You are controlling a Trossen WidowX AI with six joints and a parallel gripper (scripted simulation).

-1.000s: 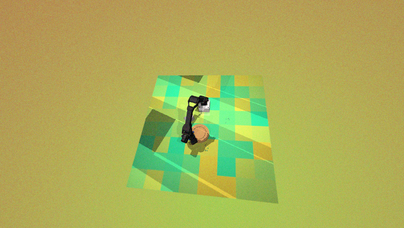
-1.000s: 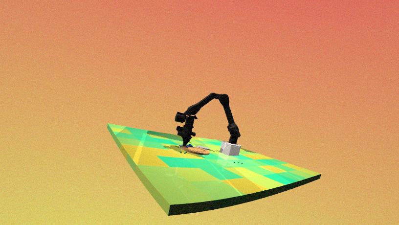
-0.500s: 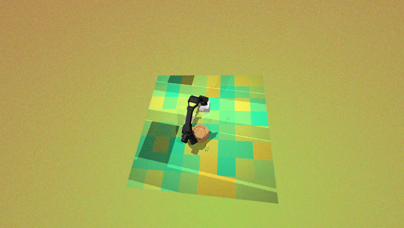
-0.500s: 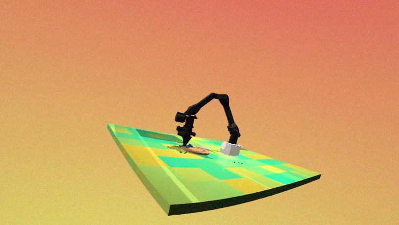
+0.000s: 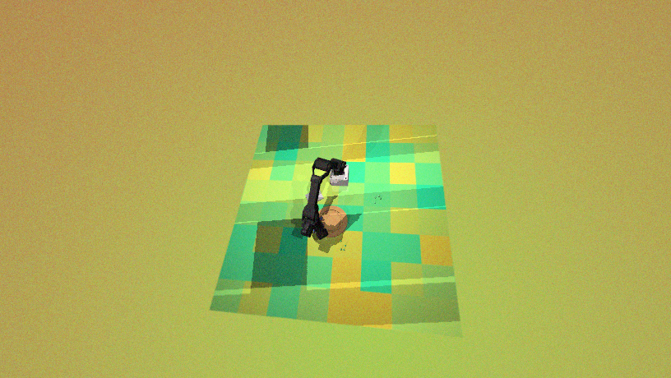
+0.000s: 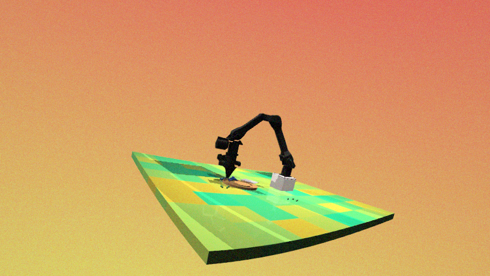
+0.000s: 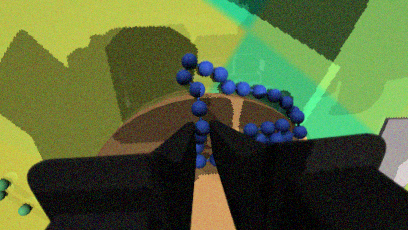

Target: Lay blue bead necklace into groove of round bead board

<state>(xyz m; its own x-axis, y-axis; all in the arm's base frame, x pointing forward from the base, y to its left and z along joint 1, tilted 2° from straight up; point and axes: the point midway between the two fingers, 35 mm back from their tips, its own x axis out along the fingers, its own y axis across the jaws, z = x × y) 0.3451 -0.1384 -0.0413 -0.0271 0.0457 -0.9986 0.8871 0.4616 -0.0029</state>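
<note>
Right now my gripper tip is 40 mm past the round bead board, 70 mm to the right of it and 10 mm above it. The rest, counted from my gripper tip: flat grey piece 220 mm behind, 30 mm to the right, 20 mm below.
</note>
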